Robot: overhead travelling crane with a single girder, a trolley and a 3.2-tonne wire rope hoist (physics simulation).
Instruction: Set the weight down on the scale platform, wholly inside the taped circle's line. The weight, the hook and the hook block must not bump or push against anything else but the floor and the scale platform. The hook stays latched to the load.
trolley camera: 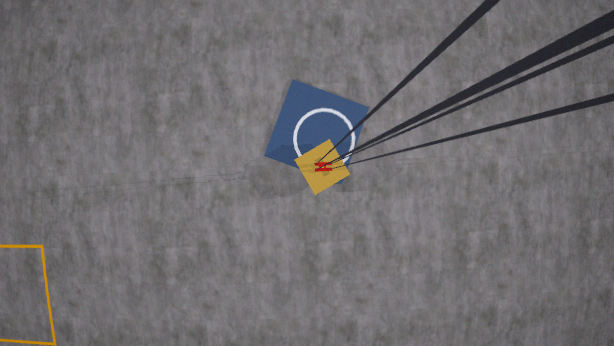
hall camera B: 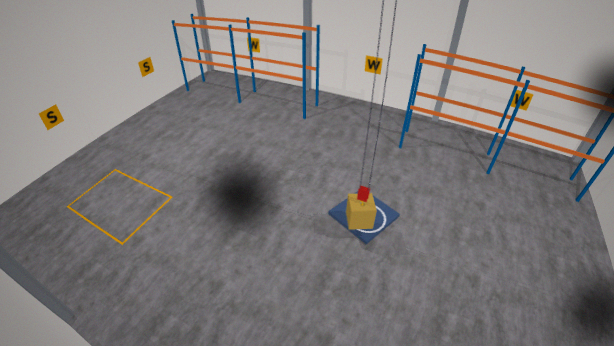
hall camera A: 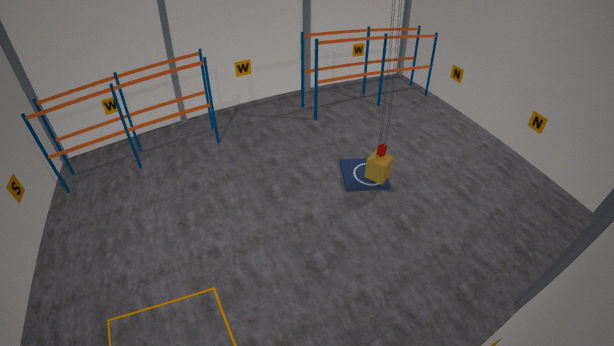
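The yellow weight (hall camera A: 378,170) (hall camera B: 361,216) (trolley camera: 317,182) hangs upright from the ropes, its shadow apart from it. The red hook block (hall camera A: 382,149) (hall camera B: 363,193) (trolley camera: 323,163) is above it. My hook (hall camera A: 381,157) (hall camera B: 363,203) (trolley camera: 323,167) is small in view and is shut on the weight. The blue scale platform (hall camera A: 348,183) (hall camera B: 337,213) (trolley camera: 300,100) lies on the floor below. In the trolley view the weight covers the lower part of the white taped circle (hall camera A: 354,174) (hall camera B: 385,219) (trolley camera: 324,109) and reaches past the platform's lower edge. The height of the gap below is hard to tell.
Two blue and orange racks (hall camera A: 316,80) (hall camera A: 125,122) (hall camera B: 304,75) (hall camera B: 507,127) stand along the W wall, away from the weight. An orange marked rectangle (hall camera A: 161,304) (hall camera B: 95,225) (trolley camera: 48,295) is on the floor. Dark blurs spot the hall camera B view.
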